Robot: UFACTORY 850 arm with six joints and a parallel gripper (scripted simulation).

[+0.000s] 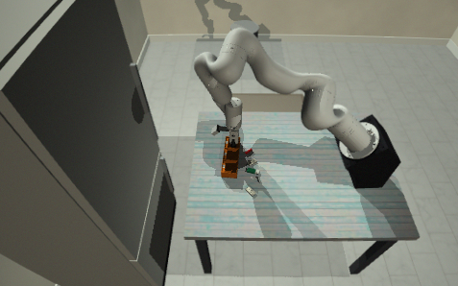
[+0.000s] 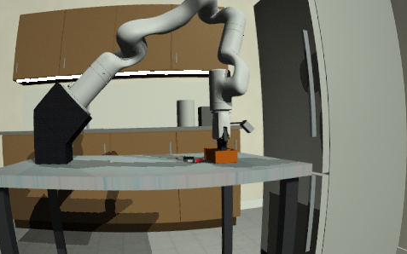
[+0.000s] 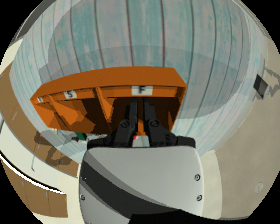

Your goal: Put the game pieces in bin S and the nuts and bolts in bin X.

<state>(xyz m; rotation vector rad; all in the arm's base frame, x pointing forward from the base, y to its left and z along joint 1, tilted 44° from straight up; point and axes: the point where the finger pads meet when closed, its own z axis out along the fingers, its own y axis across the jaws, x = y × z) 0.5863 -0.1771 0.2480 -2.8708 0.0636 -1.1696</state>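
Now: the orange bin 1 cm ahead of my hand, 8 cm to the left of it and 1 cm below it. Round my hand: bolt (13 cm behind, 21 cm to the left, 3 cm below); red piece (9 cm behind, 3 cm to the left, 3 cm below); green piece (11 cm behind, 17 cm to the left, 3 cm below).
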